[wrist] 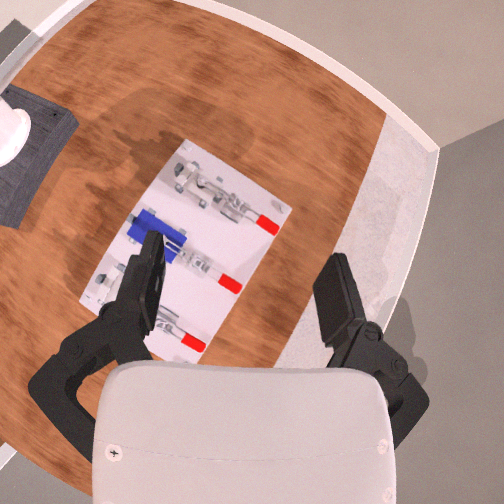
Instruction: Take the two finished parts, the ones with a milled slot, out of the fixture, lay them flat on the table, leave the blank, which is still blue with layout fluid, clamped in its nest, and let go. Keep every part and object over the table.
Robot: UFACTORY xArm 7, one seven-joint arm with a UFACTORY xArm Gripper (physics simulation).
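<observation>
A white fixture plate point(192, 245) lies on the round wooden table. It carries three toggle clamps with red handles point(268, 225), point(230, 283), point(193, 342). The blue blank point(156, 235) sits in the middle nest. The top nest holds a grey metal part point(187, 175), whose slot I cannot make out. The bottom nest point(107, 282) is partly hidden by my left finger. My gripper point(245, 272) is open and empty, high above the plate. Its left finger overlaps the blank in the view and its right finger is over the table's edge.
A dark grey block point(27, 160) with a white cylinder point(10, 135) on it stands at the table's left. The table's pale rim point(390, 200) runs along the right, with grey floor point(465, 250) beyond it.
</observation>
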